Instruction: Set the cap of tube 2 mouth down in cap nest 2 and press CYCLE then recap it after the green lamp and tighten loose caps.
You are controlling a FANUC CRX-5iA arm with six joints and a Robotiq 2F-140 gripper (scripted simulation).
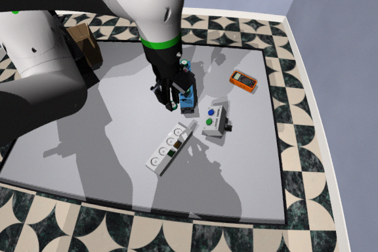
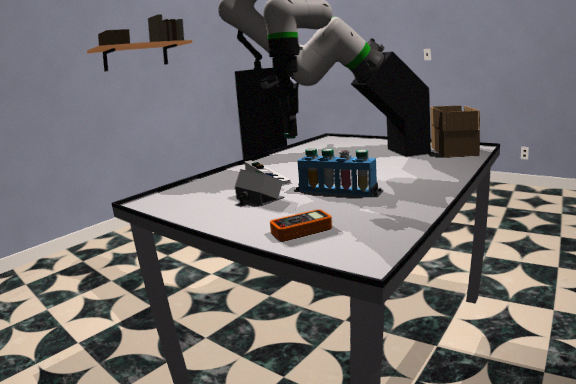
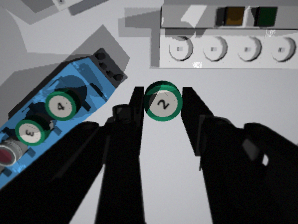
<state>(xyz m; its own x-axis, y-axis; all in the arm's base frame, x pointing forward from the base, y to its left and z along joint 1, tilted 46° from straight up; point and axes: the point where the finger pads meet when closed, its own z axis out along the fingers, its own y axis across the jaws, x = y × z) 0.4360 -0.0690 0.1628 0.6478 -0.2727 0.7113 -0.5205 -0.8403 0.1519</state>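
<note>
Now: the blue cycle key 15 cm ahead of my hand, 12 cm below it and 1 cm to the left of it. Round my hand: green ready key (14 cm ahead, 12 cm below, 4 cm to the right); then key housing (16 cm ahead, 13 cm below, 2 cm to the right); then cap (3 cm below).
</note>
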